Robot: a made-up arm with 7 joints. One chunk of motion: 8 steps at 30 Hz.
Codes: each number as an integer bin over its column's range. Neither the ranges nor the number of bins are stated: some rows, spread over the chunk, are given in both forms.
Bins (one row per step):
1: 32 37 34 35 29 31
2: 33 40 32 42 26 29
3: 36 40 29 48 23 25
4: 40 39 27 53 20 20
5: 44 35 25 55 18 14
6: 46 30 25 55 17 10
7: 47 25 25 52 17 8
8: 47 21 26 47 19 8
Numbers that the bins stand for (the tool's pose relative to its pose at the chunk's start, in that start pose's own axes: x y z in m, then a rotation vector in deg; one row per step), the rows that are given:
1: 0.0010 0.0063 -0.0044 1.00 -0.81 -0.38
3: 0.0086 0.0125 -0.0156 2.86 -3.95 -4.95
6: 0.0276 -0.0081 -0.0244 3.86 -7.10 -16.38
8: 0.0295 -0.0267 -0.0222 2.71 -6.05 -17.90
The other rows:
2: 0.0029 0.0125 -0.0089 2.00 -2.38 -1.90
4: 0.0162 0.0105 -0.0200 3.57 -5.52 -8.76
5: 0.0238 0.0022 -0.0244 3.86 -6.57 -13.33
7: 0.0295 -0.0184 -0.0244 3.43 -7.10 -17.90

